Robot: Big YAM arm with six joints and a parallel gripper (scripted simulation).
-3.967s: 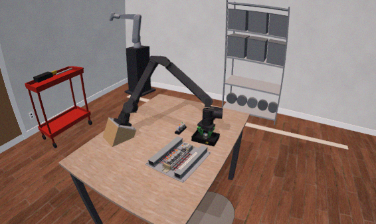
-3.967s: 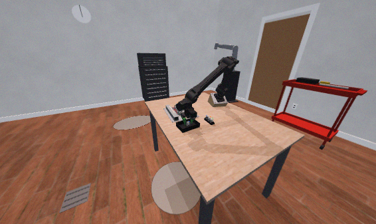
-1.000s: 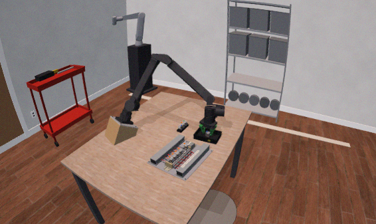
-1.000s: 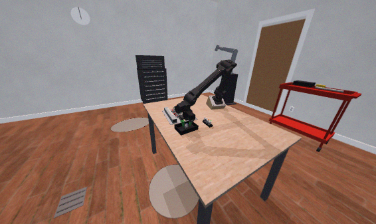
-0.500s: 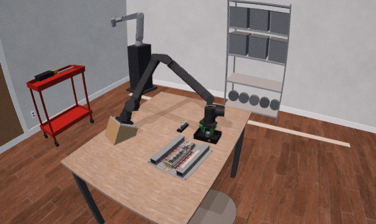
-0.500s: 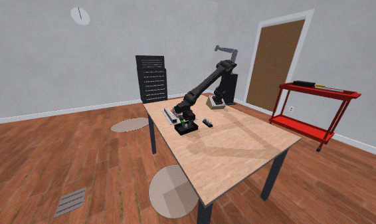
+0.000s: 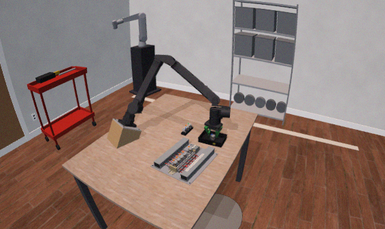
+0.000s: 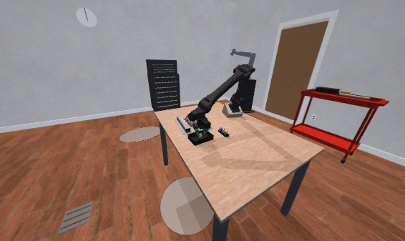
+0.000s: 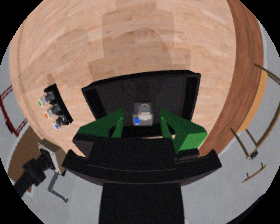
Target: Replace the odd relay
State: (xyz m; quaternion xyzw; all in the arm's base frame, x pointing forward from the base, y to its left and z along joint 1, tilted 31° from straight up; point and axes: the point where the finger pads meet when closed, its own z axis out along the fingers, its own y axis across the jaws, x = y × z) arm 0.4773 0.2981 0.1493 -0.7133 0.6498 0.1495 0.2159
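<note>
Right now my hand is 2 cm above the black tray. From my hand the other things lie so: small black stand: 20 cm behind, 3 cm below, 2 cm to the right.
</note>
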